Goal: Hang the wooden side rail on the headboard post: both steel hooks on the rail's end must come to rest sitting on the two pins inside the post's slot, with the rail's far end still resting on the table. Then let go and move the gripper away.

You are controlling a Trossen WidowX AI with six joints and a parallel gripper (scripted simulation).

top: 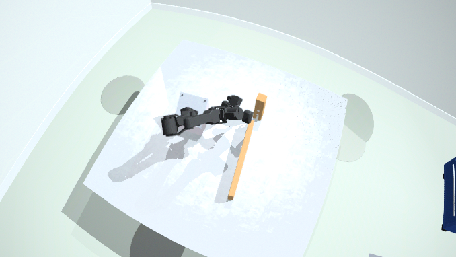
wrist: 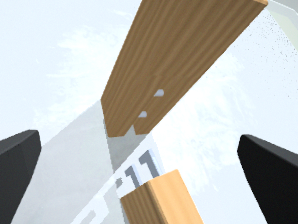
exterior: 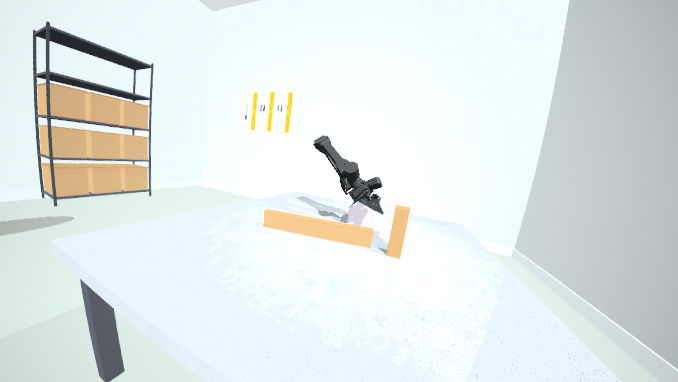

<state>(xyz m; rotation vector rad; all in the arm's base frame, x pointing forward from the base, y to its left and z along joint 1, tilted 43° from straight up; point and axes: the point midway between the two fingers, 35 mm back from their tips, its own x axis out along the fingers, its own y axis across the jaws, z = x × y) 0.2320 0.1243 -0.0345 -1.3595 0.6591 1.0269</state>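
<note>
Now: gripper tip 80 mm to the right of the wooden headboard post, 50 mm short of it and 40 mm above it.
</note>
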